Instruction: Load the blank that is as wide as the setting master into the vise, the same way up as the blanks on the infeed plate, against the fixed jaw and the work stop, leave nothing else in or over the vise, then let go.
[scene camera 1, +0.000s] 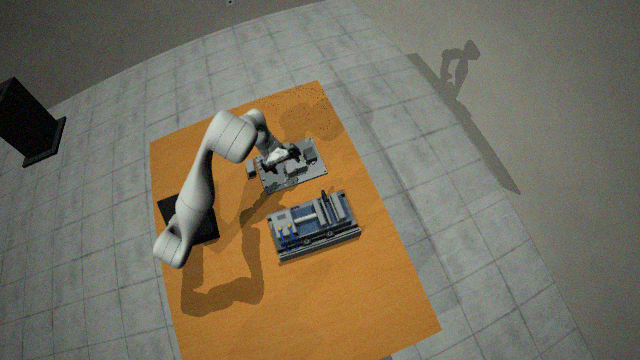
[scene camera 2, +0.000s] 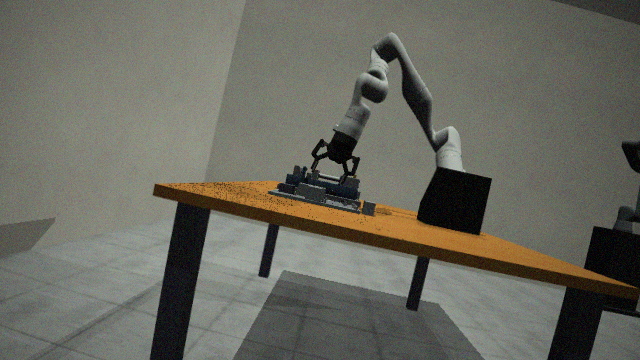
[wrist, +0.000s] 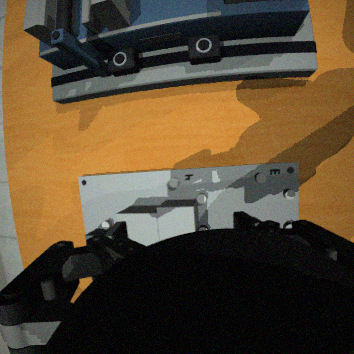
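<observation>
The infeed plate is a grey plate with round pins and printed letters. A light grey block stands on it, with a seam or step in its top. A darker block stands near the plate's far right side. My gripper is open and empty above the plate, its fingers apart on either side over the light block; the palm hides part of it. The vise has a blue body and grey jaws. I cannot tell which part is the setting master.
A small grey block stands on the table beside the plate, on the robot-base side. The vise's front rail faces away from the plate. Yellow-topped parts with blue strips sit at its left end. The robot's black base stands on the table.
</observation>
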